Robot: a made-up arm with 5 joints. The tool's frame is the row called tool. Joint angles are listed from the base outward.
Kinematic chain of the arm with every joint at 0, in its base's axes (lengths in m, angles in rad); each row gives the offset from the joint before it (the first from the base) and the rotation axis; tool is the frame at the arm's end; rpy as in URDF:
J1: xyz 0 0 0.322 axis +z
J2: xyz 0 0 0 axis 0 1 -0.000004
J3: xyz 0.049 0 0.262 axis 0 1 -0.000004
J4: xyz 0.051 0 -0.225 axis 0 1 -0.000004
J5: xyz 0.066 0 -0.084 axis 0 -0.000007 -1
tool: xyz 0 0 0 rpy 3.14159 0 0
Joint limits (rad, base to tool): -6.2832..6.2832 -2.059..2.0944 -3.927..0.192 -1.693..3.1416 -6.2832..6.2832
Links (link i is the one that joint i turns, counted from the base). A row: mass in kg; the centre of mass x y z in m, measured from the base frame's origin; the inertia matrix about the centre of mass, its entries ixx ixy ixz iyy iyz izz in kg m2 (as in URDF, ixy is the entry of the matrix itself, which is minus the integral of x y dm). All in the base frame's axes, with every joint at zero. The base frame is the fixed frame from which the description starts. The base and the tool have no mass.
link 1: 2.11; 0.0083 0.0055 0.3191; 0.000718 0 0 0.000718 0 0.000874
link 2: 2.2; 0.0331 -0.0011 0.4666; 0.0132 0 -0.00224 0.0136 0 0.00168
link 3: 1.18; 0.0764 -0.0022 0.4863; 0.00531 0 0.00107 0.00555 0 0.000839
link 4: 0.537; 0.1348 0.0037 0.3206; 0.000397 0 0.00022 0.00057 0 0.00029
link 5: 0.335; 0.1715 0.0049 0.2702; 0.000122 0 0 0.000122 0 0.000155
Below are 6 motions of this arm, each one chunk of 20 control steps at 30 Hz.
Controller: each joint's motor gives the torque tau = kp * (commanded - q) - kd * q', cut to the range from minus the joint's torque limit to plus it. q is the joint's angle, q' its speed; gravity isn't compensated. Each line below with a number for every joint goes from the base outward.
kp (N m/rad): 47 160 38 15 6.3
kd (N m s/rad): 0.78 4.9 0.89 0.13 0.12
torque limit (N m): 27 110 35 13 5.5
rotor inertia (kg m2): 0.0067 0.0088 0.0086 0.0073 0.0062
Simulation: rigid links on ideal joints. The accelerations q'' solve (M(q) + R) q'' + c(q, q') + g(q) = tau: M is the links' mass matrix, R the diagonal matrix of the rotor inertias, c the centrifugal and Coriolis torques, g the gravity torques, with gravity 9.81 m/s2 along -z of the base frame. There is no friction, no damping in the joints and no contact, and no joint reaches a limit. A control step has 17 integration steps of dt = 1/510 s. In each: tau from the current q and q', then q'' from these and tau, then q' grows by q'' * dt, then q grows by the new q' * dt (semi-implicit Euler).
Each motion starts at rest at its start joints. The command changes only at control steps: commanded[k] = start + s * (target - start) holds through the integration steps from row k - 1 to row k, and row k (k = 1, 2, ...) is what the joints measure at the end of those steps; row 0 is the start. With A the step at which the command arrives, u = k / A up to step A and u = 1 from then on. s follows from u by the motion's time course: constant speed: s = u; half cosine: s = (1 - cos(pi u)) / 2; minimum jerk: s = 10 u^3 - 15 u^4 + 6 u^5; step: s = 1 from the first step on.
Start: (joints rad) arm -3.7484 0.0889 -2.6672 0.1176 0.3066
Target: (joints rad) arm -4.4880 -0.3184 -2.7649 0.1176 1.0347
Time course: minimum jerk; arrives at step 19
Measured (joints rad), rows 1 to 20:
1: -3.7489 0.0928 -2.6672 0.1085 0.3067
2: -3.7522 0.0977 -2.6603 0.0990 0.3097
3: -3.7631 0.0995 -2.6471 0.1081 0.3202
4: -3.7861 0.0966 -2.6304 0.1298 0.3425
5: -3.8238 0.0880 -2.6132 0.1475 0.3785
6: -3.8766 0.0729 -2.5997 0.1548 0.4276
7: -3.9432 0.0496 -2.5939 0.1567 0.4877
8: -4.0198 0.0174 -2.5981 0.1577 0.5561
9: -4.0990 -0.0233 -2.6129 0.1562 0.6297
10: -4.1716 -0.0710 -2.6381 0.1483 0.7049
11: -4.2348 -0.1235 -2.6728 0.1334 0.7780
12: -4.2940 -0.1780 -2.7146 0.1144 0.8458
13: -4.3485 -0.2314 -2.7596 0.0948 0.9057
14: -4.3953 -0.2804 -2.8035 0.0765 0.9553
15: -4.4344 -0.3218 -2.8421 0.0605 0.9932
16: -4.4649 -0.3530 -2.8717 0.0482 1.0189
17: -4.4857 -0.3726 -2.8895 0.0414 1.0329
18: -4.4958 -0.3809 -2.8940 0.0416 1.0373
19: -4.4958 -0.3791 -2.8851 0.0491 1.0358
20: -4.4899 -0.3699 -2.8642 0.0625 1.0330

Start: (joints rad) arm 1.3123 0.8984 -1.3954 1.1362 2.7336
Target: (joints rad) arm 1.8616 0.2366 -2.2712 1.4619 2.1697
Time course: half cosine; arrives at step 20
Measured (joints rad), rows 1 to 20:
1: 1.3126 0.9120 -1.3973 1.1314 2.7317
2: 1.3142 0.9327 -1.3895 1.1242 2.7231
3: 1.3192 0.9429 -1.3741 1.1417 2.7058
4: 1.3296 0.9358 -1.3649 1.1872 2.6816
5: 1.3476 0.9119 -1.3754 1.2331 2.6529
6: 1.3743 0.8753 -1.4148 1.2553 2.6202
7: 1.4092 0.8308 -1.4847 1.2549 2.5826
8: 1.4514 0.7804 -1.5757 1.2497 2.5398
9: 1.4997 0.7243 -1.6727 1.2565 2.4940
10: 1.5538 0.6630 -1.7629 1.2808 2.4480
11: 1.6129 0.5999 -1.8414 1.3167 2.4039
12: 1.6757 0.5395 -1.9095 1.3538 2.3623
13: 1.7396 0.4846 -1.9698 1.3853 2.3226
14: 1.8004 0.4359 -2.0242 1.4110 2.2849
15: 1.8534 0.3928 -2.0735 1.4340 2.2504
16: 1.8937 0.3545 -2.1178 1.4558 2.2206
17: 1.9173 0.3209 -2.1572 1.4741 2.1969
18: 1.9227 0.2928 -2.1912 1.4855 2.1800
19: 1.9114 0.2714 -2.2185 1.4889 2.1699
20: 1.8882 0.2578 -2.2367 1.4858 2.1665

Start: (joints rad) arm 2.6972 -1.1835 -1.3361 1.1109 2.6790
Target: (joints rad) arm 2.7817 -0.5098 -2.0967 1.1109 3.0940
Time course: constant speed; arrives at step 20
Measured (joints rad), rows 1 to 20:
1: 2.6982 -1.1836 -1.3378 1.1322 2.6892
2: 2.7015 -1.1720 -1.3562 1.1731 2.7148
3: 2.7069 -1.1434 -1.3917 1.1867 2.7459
4: 2.7136 -1.1045 -1.4346 1.1607 2.7717
5: 2.7204 -1.0629 -1.4802 1.1293 2.7898
6: 2.7257 -1.0238 -1.5248 1.1231 2.8049
7: 2.7294 -0.9889 -1.5641 1.1378 2.8227
8: 2.7319 -0.9560 -1.5979 1.1523 2.8446
9: 2.7347 -0.9222 -1.6305 1.1551 2.8681
10: 2.7385 -0.8865 -1.6656 1.1498 2.8905
11: 2.7435 -0.8499 -1.7039 1.1448 2.9107
12: 2.7487 -0.8138 -1.7434 1.1439 2.9301
13: 2.7533 -0.7788 -1.7826 1.1457 2.9500
14: 2.7571 -0.7443 -1.8213 1.1471 2.9708
15: 2.7608 -0.7098 -1.8600 1.1468 2.9921
16: 2.7649 -0.6749 -1.8990 1.1455 3.0132
17: 2.7693 -0.6398 -1.9381 1.1444 3.0338
18: 2.7737 -0.6047 -1.9769 1.1442 3.0543
19: 2.7778 -0.5694 -2.0152 1.1446 3.0748
20: 2.7819 -0.5340 -2.0531 1.1450 3.0955

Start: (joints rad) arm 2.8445 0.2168 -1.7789 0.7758 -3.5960
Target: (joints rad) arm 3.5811 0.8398 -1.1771 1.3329 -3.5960
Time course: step
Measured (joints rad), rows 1 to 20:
1: 2.9102 0.3584 -1.8636 0.9760 -3.6024
2: 3.0596 0.5967 -1.7875 1.1266 -3.6182
3: 3.2583 0.8478 -1.5244 1.0583 -3.6330
4: 3.5190 1.0643 -1.2538 1.0422 -3.6396
5: 3.8358 1.1559 -1.0451 1.2308 -3.6319
6: 4.1084 1.0987 -0.9215 1.4587 -3.6104
7: 4.2375 0.9764 -0.9189 1.5346 -3.5862
8: 4.2093 0.8894 -1.0213 1.4215 -3.5754
9: 4.0604 0.8667 -1.1770 1.2401 -3.5835
10: 3.8587 0.8763 -1.3316 1.1227 -3.6019
11: 3.6483 0.8782 -1.4205 1.1085 -3.6167
12: 3.4498 0.8657 -1.4182 1.1694 -3.6192
13: 3.2821 0.8573 -1.3484 1.2530 -3.6111
14: 3.1701 0.8660 -1.2451 1.3157 -3.6013
15: 3.1390 0.8890 -1.1394 1.3444 -3.5968
16: 3.2017 0.9139 -1.0636 1.3535 -3.5981
17: 3.3433 0.9287 -1.0443 1.3564 -3.6007
18: 3.5198 0.9291 -1.0835 1.3426 -3.6015
19: 3.6817 0.9185 -1.1531 1.3002 -3.6008
20: 3.7981 0.9017 -1.2148 1.2529 -3.6005

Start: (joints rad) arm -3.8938 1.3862 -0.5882 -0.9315 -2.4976
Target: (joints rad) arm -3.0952 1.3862 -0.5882 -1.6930 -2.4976
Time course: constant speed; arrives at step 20
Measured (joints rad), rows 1 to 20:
1: -3.8874 1.4036 -0.6014 -0.9507 -2.4979
2: -3.8656 1.4279 -0.6208 -0.9796 -2.4984
3: -3.8254 1.4402 -0.6299 -1.0094 -2.4988
4: -3.7696 1.4405 -0.6280 -1.0481 -2.4987
5: -3.7056 1.4356 -0.6231 -1.0968 -2.4982
6: -3.6419 1.4309 -0.6213 -1.1452 -2.4975
7: -3.5854 1.4284 -0.6234 -1.1843 -2.4970
8: -3.5396 1.4283 -0.6259 -1.2155 -2.4968
9: -3.5046 1.4299 -0.6260 -1.2464 -2.4968
10: -3.4771 1.4318 -0.6230 -1.2818 -2.4970
11: -3.4524 1.4330 -0.6190 -1.3208 -2.4974
12: -3.4257 1.4333 -0.6161 -1.3601 -2.4977
13: -3.3935 1.4330 -0.6157 -1.3982 -2.4980
14: -3.3545 1.4325 -0.6174 -1.4354 -2.4981
15: -3.3095 1.4320 -0.6200 -1.4729 -2.4980
16: -3.2608 1.4316 -0.6221 -1.5110 -2.4977
17: -3.2115 1.4314 -0.6228 -1.5491 -2.4975
18: -3.1643 1.4314 -0.6221 -1.5869 -2.4972
19: -3.1208 1.4316 -0.6206 -1.6243 -2.4970
20: -3.0816 1.4320 -0.6190 -1.6618 -2.4970

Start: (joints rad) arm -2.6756 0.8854 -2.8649 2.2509 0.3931
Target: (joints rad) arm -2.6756 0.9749 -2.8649 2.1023 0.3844
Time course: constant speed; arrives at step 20
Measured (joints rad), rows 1 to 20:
1: -2.6756 0.8986 -2.8681 2.2550 0.3928
2: -2.6756 0.9207 -2.8483 2.2531 0.3922
3: -2.6756 0.9455 -2.8127 2.2405 0.3918
4: -2.6756 0.9704 -2.7779 2.2261 0.3918
5: -2.6756 0.9912 -2.7525 2.2182 0.3920
6: -2.6756 1.0049 -2.7394 2.2165 0.3918
7: -2.6756 1.0110 -2.7390 2.2141 0.3913
8: -2.6756 1.0107 -2.7490 2.2062 0.3905
9: -2.6756 1.0064 -2.7654 2.1941 0.3898
10: -2.6756 1.0008 -2.7832 2.1830 0.3892
11: -2.6756 0.9963 -2.7980 2.1759 0.3887
12: -2.6756 0.9946 -2.8071 2.1715 0.3882
13: -2.6756 0.9967 -2.8095 2.1665 0.3877
14: -2.6756 1.0023 -2.8061 2.1591 0.3872
15: -2.6756 1.0107 -2.7988 2.1505 0.3869
16: -2.6756 1.0203 -2.7897 2.1426 0.3866
17: -2.6756 1.0299 -2.7812 2.1362 0.3863
18: -2.6756 1.0384 -2.7748 2.1303 0.3859
19: -2.6756 1.0451 -2.7715 2.1236 0.3855
20: -2.6756 1.0500 -2.7715 2.1157 0.3850

